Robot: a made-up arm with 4 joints.
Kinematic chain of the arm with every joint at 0, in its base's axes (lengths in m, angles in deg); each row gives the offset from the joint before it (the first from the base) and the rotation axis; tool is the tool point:
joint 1: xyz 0 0 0.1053 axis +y
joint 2: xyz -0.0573 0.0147 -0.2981 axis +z
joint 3: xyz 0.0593 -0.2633 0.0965 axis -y
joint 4: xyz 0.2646 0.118 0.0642 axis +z
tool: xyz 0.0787 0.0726 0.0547
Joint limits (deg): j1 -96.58..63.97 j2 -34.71..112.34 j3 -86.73..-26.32 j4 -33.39..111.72
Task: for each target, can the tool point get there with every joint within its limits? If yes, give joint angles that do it. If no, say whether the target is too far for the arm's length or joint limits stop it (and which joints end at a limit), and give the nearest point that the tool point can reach.
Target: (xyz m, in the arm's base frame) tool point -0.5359 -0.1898 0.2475
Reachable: no: joint limits stop it (at a limit: joint 1, joint 2, joint 3, joint 4) | nearest point -0.3080 -0.1735 -0.0902 | short by 0.408 m
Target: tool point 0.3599 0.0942 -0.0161
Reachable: yes | joints -44.29 36.48 -70.92 94.80
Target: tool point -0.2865 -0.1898 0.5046
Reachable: no: joint limits stop it (at a limit: joint 1, joint 3, joint 4) | nearest point 0.1453 -0.0940 0.3249 | short by 0.477 m
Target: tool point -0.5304 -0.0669 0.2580
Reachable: no: joint limits stop it (at a limit: joint 1, joint 2, joint 3) | nearest point -0.4420 0.2075 -0.0056 | short by 0.391 m
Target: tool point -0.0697 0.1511 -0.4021
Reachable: yes | joints 43.94 35.06 -52.45 -14.48
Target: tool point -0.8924 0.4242 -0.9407
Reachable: no: too far | nearest point -0.3665 0.2475 -0.3243 | short by 0.829 m
